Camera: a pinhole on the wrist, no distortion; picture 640 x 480 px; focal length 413.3 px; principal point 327.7 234.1 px. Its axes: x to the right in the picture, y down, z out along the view. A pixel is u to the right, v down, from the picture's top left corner.
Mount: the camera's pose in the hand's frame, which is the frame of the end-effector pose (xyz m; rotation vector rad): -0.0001 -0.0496 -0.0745 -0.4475 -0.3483 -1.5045
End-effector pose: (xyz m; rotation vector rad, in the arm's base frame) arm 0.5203 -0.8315 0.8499 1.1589 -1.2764 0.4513
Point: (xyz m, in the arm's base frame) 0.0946 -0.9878 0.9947
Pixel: 219.0 255.6
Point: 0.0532 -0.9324 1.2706
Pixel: 105.8 412.5
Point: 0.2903 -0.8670 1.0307
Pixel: 123.3 355.5
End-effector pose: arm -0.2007 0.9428 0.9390 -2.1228 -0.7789 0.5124
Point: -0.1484 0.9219 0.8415
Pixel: 89.3 309.7
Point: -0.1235 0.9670 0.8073
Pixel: 144.4 402.4
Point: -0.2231 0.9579 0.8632
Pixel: 294.0 216.1
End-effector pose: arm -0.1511 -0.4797 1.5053 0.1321 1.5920 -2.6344
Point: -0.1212 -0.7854 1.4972
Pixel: 315.5 184.5
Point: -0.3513 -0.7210 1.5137
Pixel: 372.9 455.0
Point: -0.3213 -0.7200 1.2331
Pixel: 34.5 464.3
